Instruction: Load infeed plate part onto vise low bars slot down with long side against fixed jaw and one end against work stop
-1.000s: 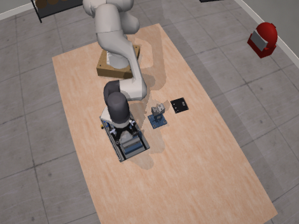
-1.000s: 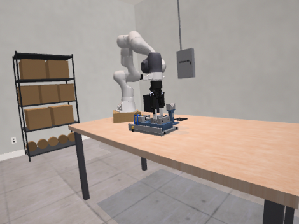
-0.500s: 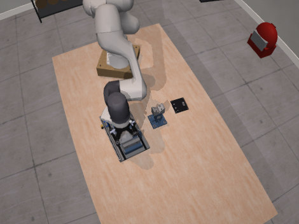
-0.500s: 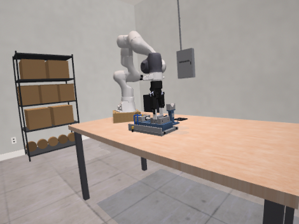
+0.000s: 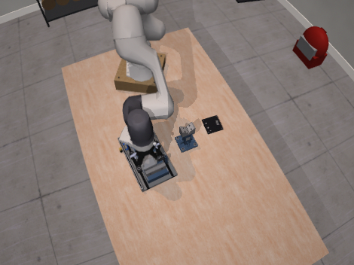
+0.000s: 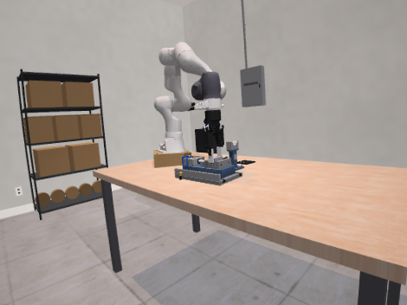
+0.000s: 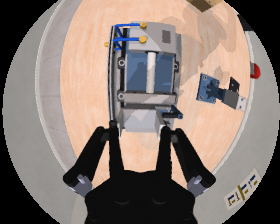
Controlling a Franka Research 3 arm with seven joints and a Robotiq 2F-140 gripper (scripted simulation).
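Now: the part 3 cm below my hand. The rest, counted from my hand: vise 7 cm behind, 1 cm to the left, 8 cm below; black infeed plate 16 cm behind, 39 cm to the left, 12 cm below.
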